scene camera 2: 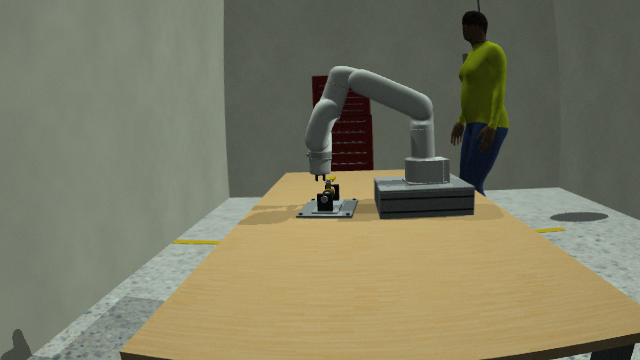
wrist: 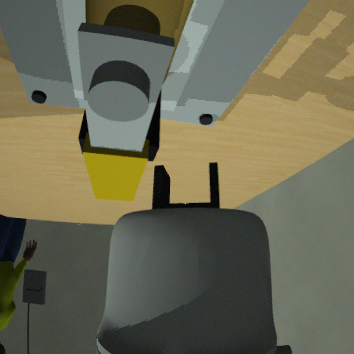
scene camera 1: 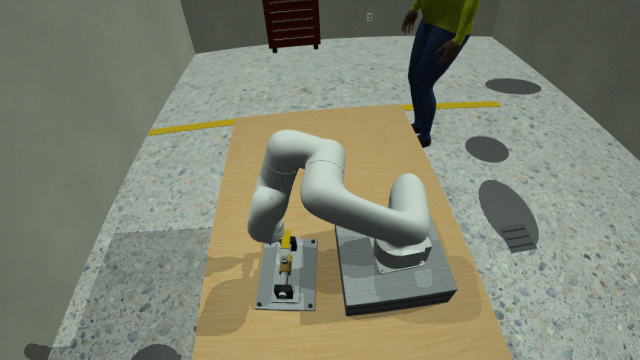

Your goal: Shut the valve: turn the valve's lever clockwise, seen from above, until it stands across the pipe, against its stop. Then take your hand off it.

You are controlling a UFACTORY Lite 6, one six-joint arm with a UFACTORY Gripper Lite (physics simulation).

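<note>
The valve's lever (scene camera 1: 286, 240) (scene camera 2: 331, 178) (wrist: 116, 175) has a yellow end and a grey inner part. It lies about along the pipe (scene camera 1: 284, 278), above the brass valve body (scene camera 1: 285, 266). The valve is mounted on a grey base plate (scene camera 1: 310, 280) (wrist: 30, 40). My gripper (scene camera 2: 320, 178) (wrist: 186, 185) is open and points down, with nothing between its fingers. Both fingers are beside the lever's yellow end, on its right in the wrist view, where a narrow gap shows between the lever and the nearer finger. In scene camera 1 the arm hides the fingers.
Black pipe supports (scene camera 1: 283, 291) (scene camera 2: 325, 202) stand at the pipe's ends. The arm's base stands on a grey block (scene camera 1: 400, 295) (scene camera 2: 425, 202) to the right of the plate. A person (scene camera 1: 427, 65) (scene camera 2: 482, 90) stands beyond the wooden table's far right side. A red cabinet (scene camera 1: 292, 22) (scene camera 2: 355, 145) is behind.
</note>
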